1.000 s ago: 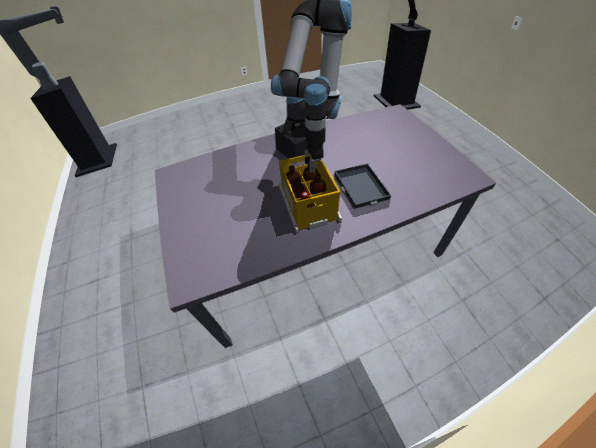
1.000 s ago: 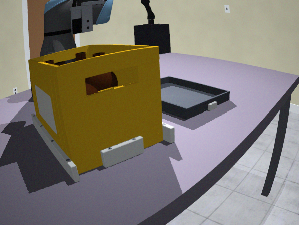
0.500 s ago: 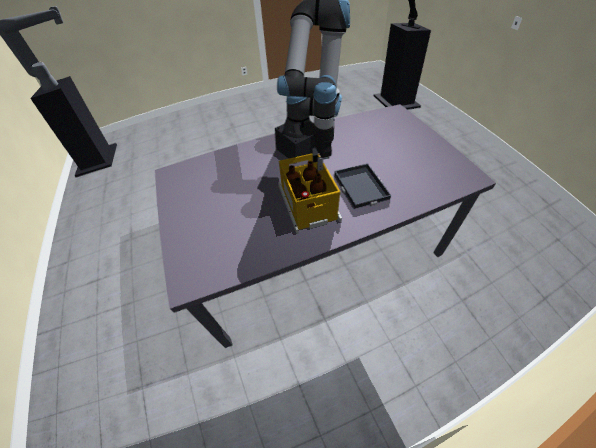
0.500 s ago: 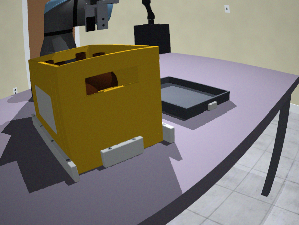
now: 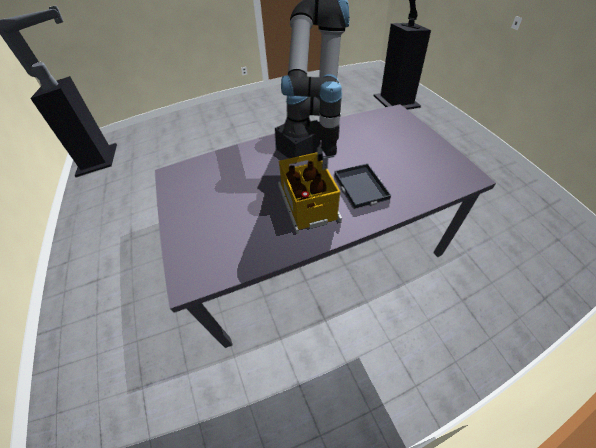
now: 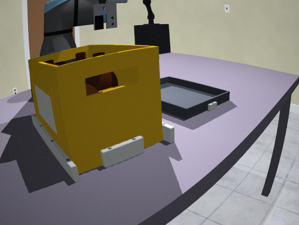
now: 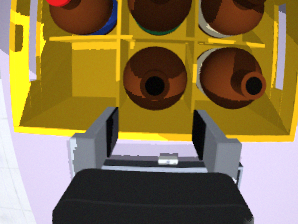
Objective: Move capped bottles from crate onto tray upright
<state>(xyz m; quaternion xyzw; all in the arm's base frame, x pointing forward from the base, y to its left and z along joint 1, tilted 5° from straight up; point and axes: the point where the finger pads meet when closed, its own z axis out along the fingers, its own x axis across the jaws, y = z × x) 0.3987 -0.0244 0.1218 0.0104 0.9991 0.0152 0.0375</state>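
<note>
Now: hand 7 cm to the left of the yellow crate and 15 cm above it. Round my hand: dark tray 2 cm behind, 22 cm to the left, 22 cm below.
</note>
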